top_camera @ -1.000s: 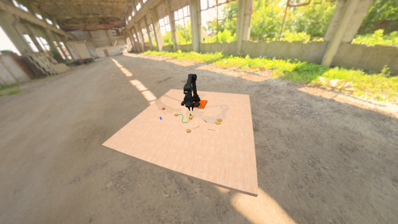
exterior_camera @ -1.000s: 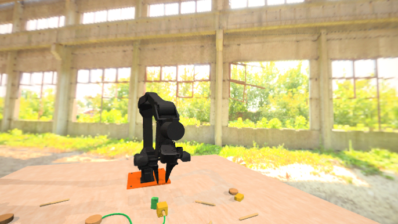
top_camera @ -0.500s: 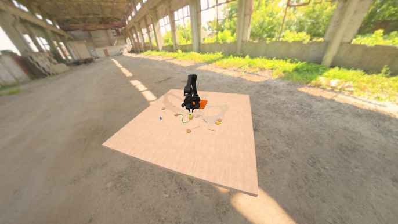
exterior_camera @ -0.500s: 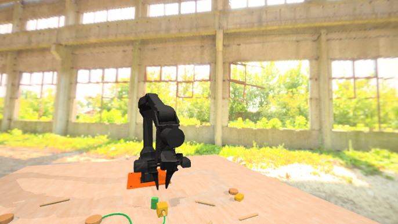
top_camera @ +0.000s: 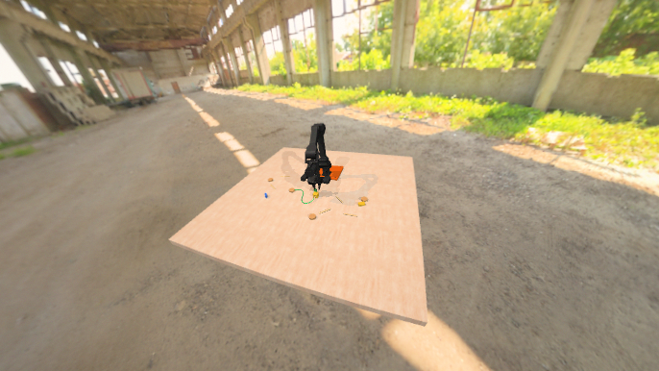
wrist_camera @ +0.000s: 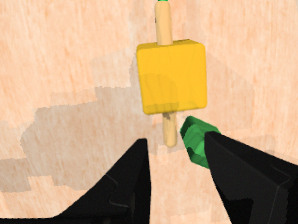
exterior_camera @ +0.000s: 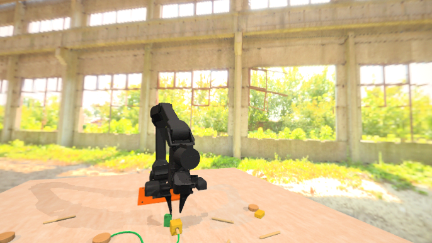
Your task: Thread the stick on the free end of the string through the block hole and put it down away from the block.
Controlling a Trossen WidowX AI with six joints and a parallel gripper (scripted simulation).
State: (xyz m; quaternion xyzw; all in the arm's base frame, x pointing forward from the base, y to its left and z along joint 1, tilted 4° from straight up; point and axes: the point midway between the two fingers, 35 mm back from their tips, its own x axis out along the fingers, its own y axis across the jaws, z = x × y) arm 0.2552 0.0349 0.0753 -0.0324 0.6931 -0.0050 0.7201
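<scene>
Now: gripper tip 1 cm past the small green block, 2 cm to the left of it and 2 cm above it. From my gripper tip the other things lie so: small blue piece 11 cm ahead, 34 cm to the right, 3 cm below; thin wooden stick 4 cm ahead, 3 cm below.
</scene>
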